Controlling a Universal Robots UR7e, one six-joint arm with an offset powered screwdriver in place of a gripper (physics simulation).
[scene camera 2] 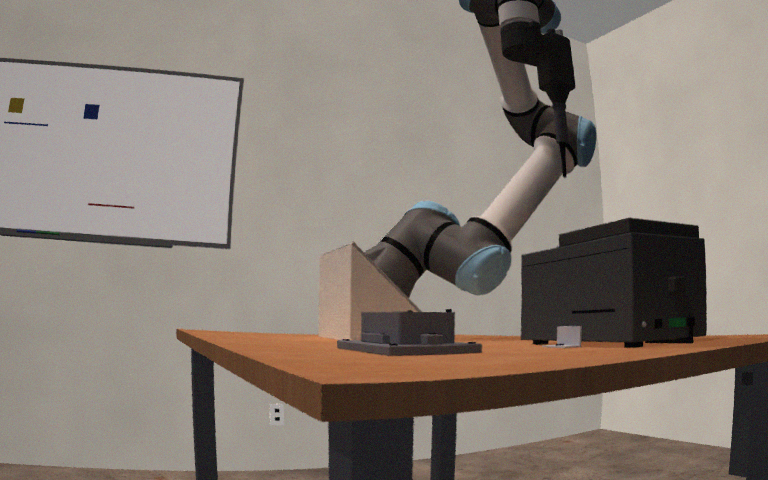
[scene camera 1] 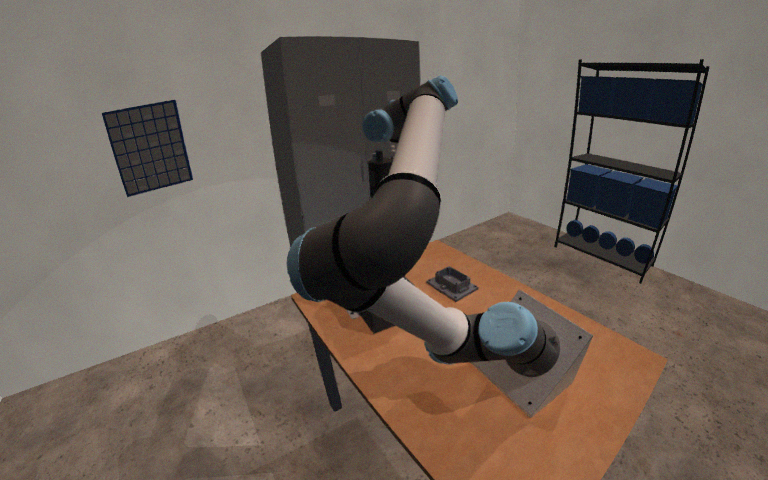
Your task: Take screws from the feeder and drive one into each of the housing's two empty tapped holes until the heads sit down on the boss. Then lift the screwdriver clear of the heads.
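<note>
The dark grey housing (scene camera 1: 453,279) (scene camera 2: 407,327) sits on its flat base plate on the table. In scene camera 2 a small dark head (scene camera 2: 448,310) shows at its top right edge; the tapped holes cannot be made out. The black feeder (scene camera 2: 577,288) stands to the right in scene camera 2; in scene camera 1 the arm hides most of it. My screwdriver (scene camera 2: 564,174) points almost straight down, high above the table, its tip sideways between housing and feeder in scene camera 2. Whether a screw is on the tip is too small to tell. In scene camera 1 the arm hides the tip.
The arm's base stands on a wedge-shaped mount (scene camera 1: 566,333) (scene camera 2: 334,294) on the wooden table (scene camera 1: 623,373) (scene camera 2: 254,353). A small white piece (scene camera 2: 568,335) stands in front of the feeder. A tall grey cabinet (scene camera 1: 322,67) and a shelf rack (scene camera 1: 625,66) stand behind.
</note>
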